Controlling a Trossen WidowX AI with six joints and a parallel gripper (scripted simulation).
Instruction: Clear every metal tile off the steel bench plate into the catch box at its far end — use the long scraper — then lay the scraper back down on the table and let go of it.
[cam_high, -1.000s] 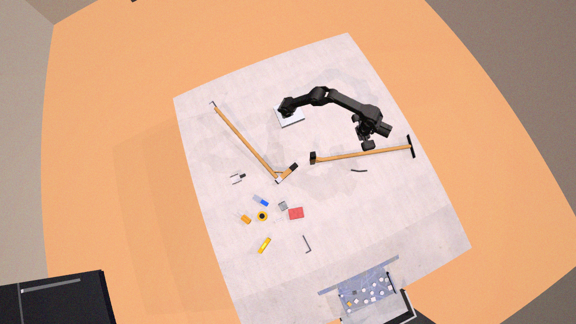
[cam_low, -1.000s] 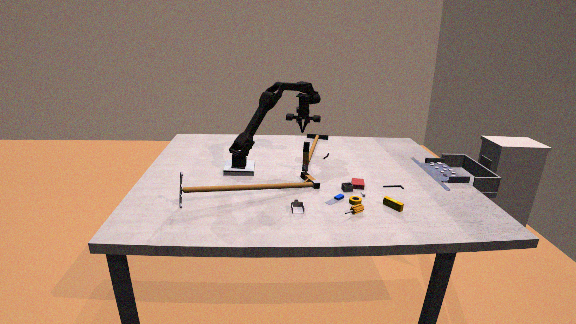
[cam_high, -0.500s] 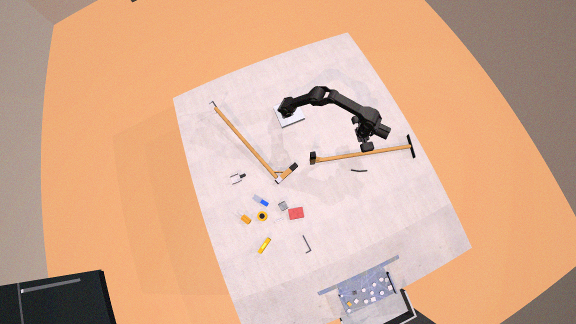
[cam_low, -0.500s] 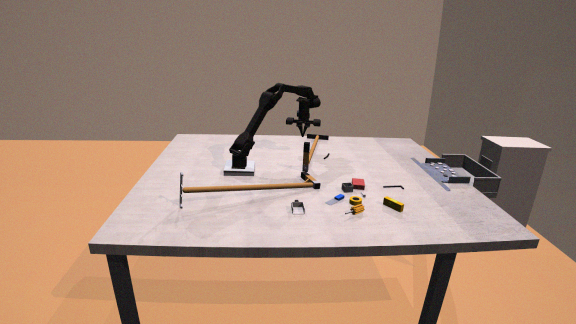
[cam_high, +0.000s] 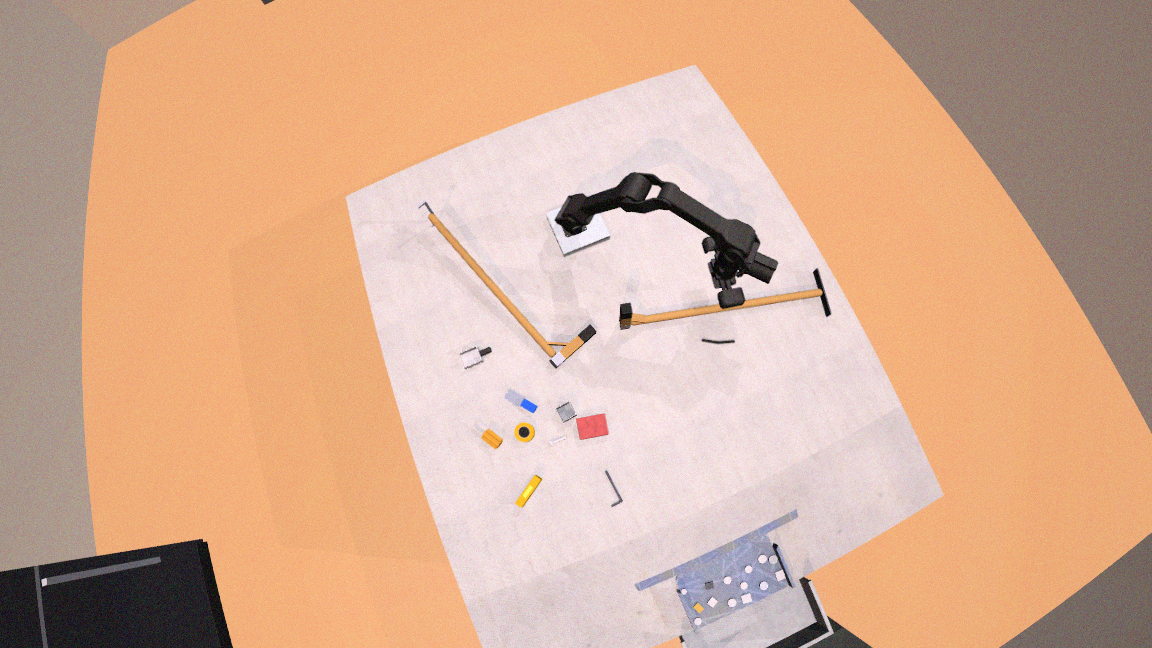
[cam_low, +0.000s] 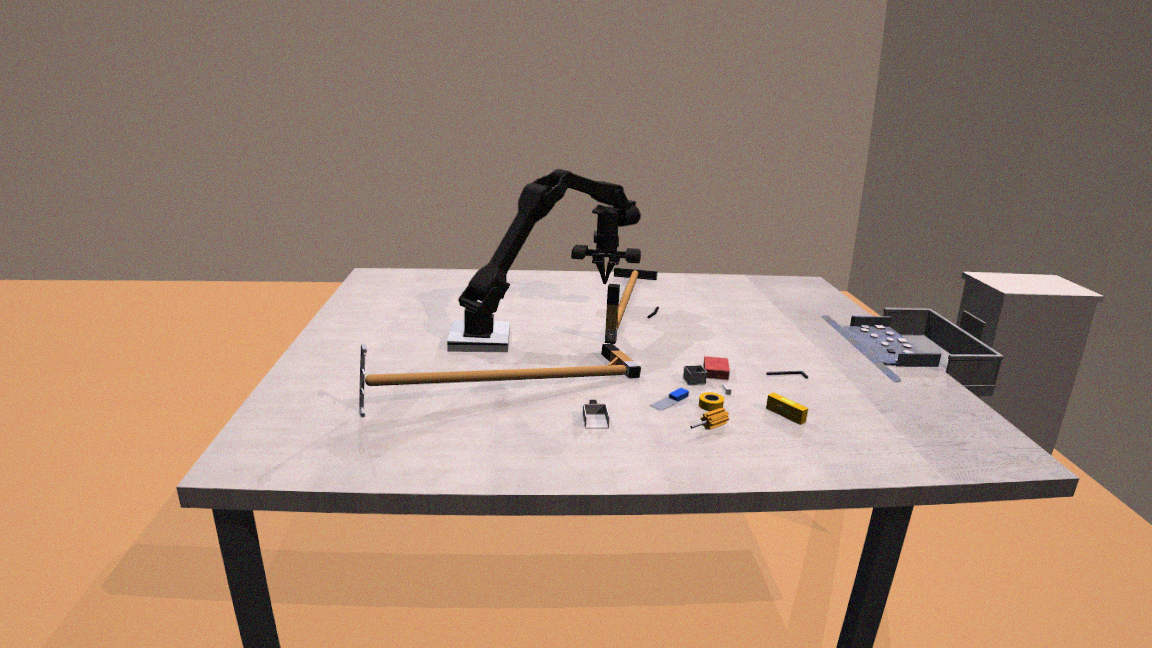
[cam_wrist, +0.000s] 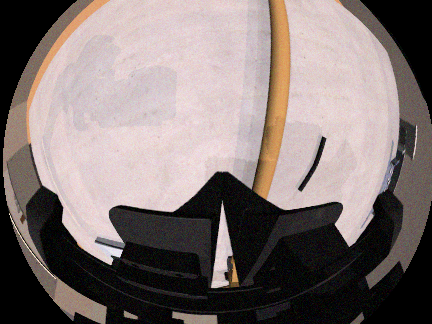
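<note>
Right now the long scraper is 60 mm ahead of my gripper tip, 10 mm to the left of it and 10 mm below it. The rest, counted from my gripper tip: grey box (490 mm to the right, 160 mm ahead, 60 mm below); then blue piece (590 mm to the right, 90 mm ahead, 60 mm below); then red block (440 mm to the right, 220 mm ahead, 60 mm below).
</note>
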